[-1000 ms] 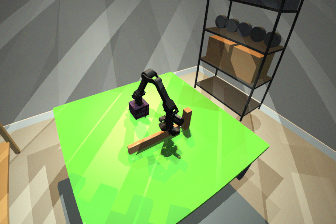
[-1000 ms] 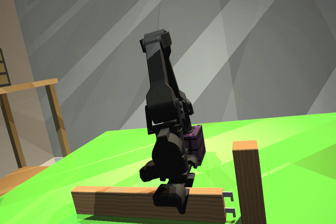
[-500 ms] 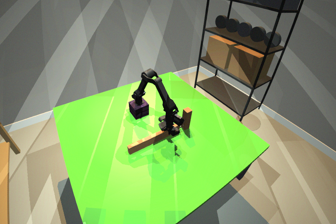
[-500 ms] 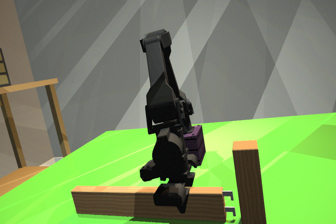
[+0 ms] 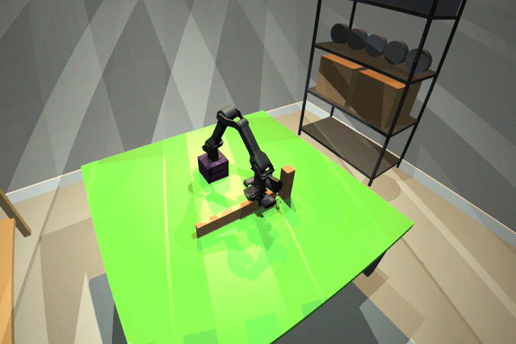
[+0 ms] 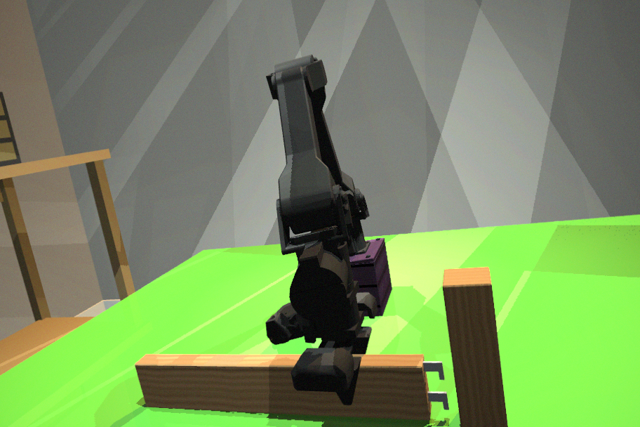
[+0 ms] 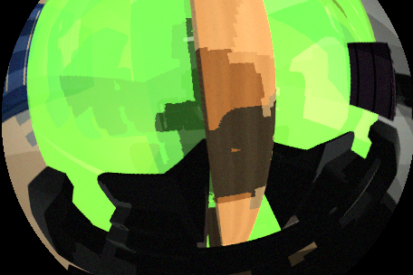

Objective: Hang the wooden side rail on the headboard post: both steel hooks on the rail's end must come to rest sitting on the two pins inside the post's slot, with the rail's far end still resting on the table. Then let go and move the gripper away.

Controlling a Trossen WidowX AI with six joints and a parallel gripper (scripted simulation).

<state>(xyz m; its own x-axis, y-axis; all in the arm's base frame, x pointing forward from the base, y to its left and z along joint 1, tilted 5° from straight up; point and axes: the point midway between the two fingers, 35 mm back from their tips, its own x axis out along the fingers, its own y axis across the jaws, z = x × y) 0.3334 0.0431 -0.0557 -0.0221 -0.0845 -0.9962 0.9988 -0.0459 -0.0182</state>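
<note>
Right now the headboard post is 10 mm ahead of my gripper tip, 160 mm to the left of it and 60 mm above it.
</note>
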